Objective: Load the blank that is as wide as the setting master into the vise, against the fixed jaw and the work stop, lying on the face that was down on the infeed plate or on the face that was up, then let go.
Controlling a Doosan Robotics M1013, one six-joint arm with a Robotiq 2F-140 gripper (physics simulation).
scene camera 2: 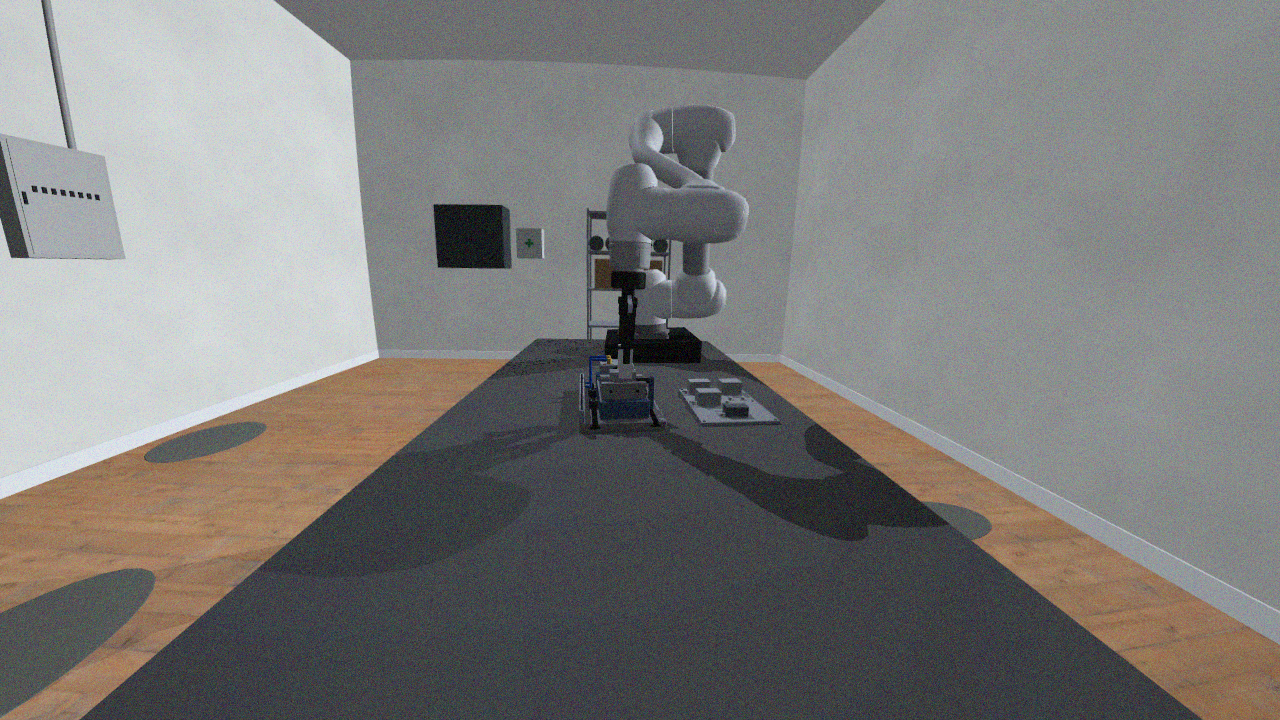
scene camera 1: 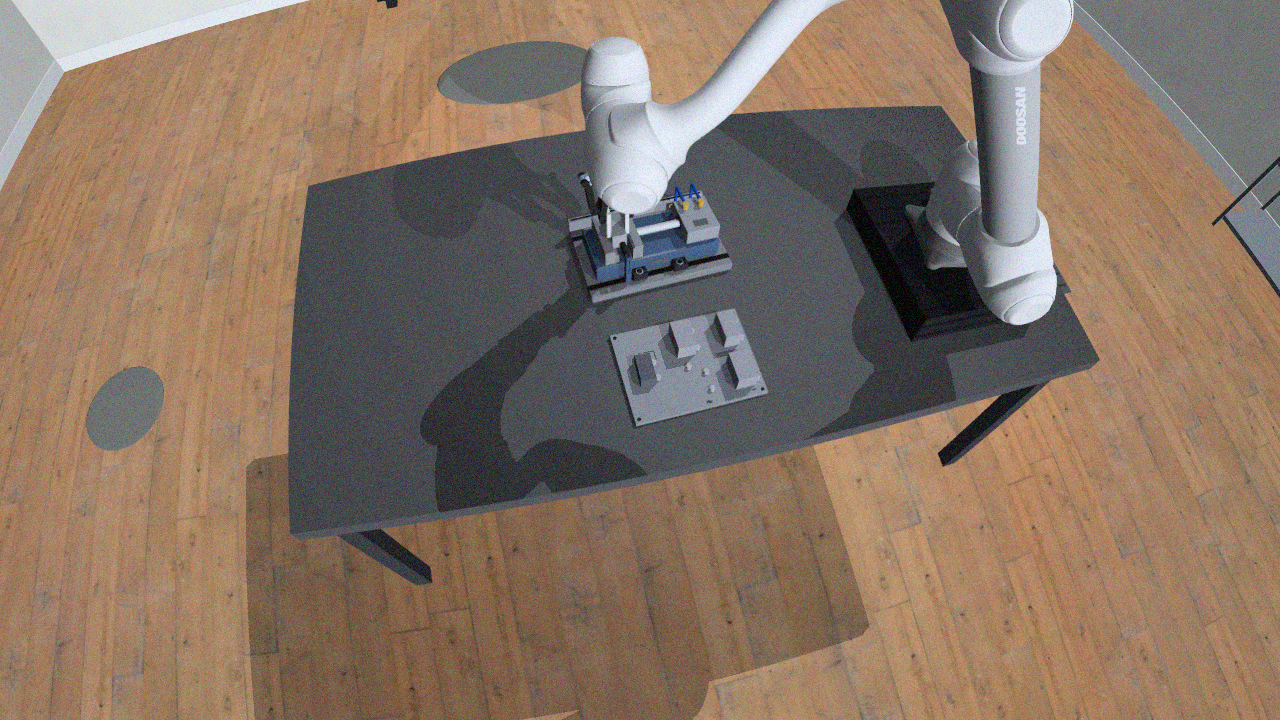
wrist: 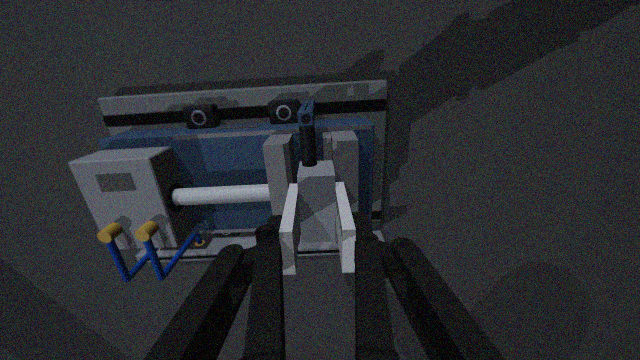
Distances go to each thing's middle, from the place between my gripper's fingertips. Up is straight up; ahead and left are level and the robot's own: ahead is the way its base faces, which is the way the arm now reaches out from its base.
The work stop arm (wrist: 307,131) is 2 cm behind my hand, 5 cm to the left of it and 4 cm below it. The rest, counted from my hand: actuator block (scene camera 1: 690,233) 16 cm behind, 5 cm to the right, 3 cm below; infeed plate (scene camera 1: 680,391) 12 cm behind, 25 cm to the left, 10 cm below.
